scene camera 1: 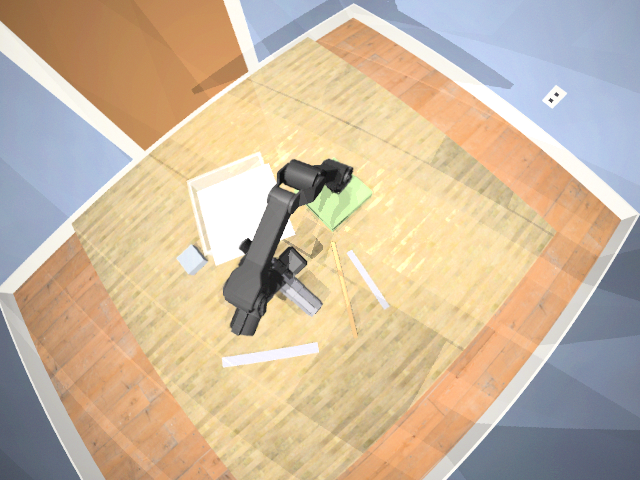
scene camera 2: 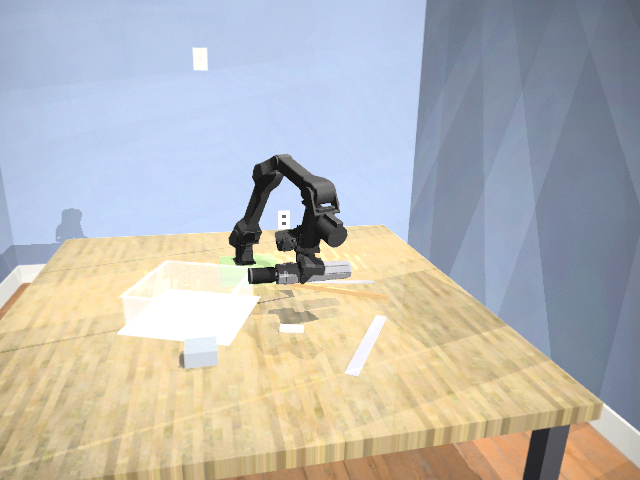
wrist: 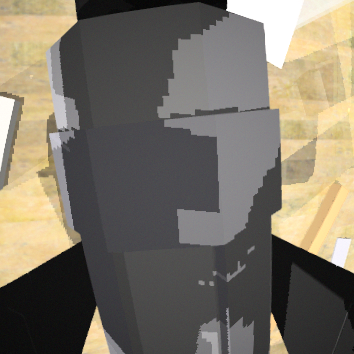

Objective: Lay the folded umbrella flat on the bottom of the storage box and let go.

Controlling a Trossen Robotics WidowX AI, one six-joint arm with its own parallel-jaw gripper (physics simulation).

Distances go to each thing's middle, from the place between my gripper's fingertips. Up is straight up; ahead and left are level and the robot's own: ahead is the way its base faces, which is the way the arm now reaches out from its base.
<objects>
Now: the thin wooden stick (wrist: 317, 231) 150 mm to the left of my hand, 100 mm below it and 90 mm behind it. The rest, counted from my hand: storage box (scene camera 2: 184, 299): 280 mm to the right, 70 mm behind, 50 mm below.
</objects>
